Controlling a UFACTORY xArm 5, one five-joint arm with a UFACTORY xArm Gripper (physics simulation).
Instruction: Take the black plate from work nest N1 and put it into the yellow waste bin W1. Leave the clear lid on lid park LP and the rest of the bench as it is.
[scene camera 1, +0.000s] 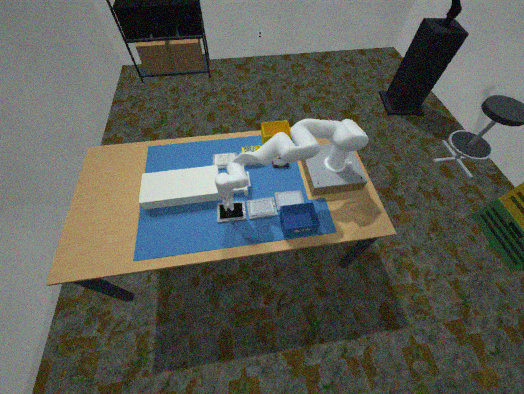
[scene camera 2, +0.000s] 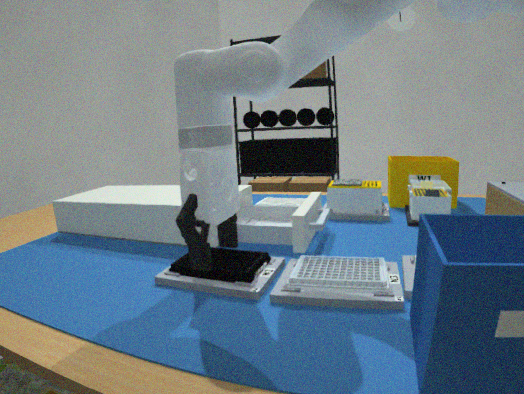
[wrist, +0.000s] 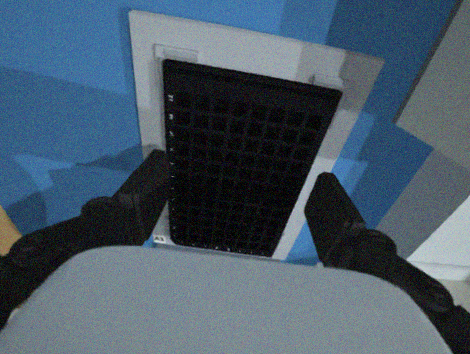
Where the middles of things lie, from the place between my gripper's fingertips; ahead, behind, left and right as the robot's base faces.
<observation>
Right now my hand is 1 cm past the black plate (scene camera 2: 229, 265) and 1 cm above it.
</observation>
